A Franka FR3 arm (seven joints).
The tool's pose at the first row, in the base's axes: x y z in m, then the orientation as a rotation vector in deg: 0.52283 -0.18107 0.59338 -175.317 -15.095 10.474
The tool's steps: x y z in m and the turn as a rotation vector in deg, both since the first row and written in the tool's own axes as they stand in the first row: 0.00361 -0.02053 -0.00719 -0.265 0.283 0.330; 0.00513 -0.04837 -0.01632 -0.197 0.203 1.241; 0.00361 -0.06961 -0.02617 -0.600 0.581 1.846; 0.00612 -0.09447 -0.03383 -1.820 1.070 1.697; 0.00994 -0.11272 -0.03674 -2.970 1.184 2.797; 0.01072 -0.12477 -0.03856 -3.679 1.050 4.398; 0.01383 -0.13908 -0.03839 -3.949 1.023 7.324
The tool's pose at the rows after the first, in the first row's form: 0.52384 -0.16065 0.60163 -175.643 -14.620 10.037; 0.52182 -0.13351 0.61259 -175.737 -13.221 10.213; 0.51802 -0.11342 0.62411 -176.241 -12.338 9.631; 0.51729 -0.08896 0.63327 -177.425 -12.733 8.765; 0.51835 -0.07051 0.63709 -178.742 -11.202 8.544; 0.51734 -0.05862 0.63971 179.461 8.806 -8.762; 0.51798 -0.04400 0.64026 179.173 4.242 -8.881
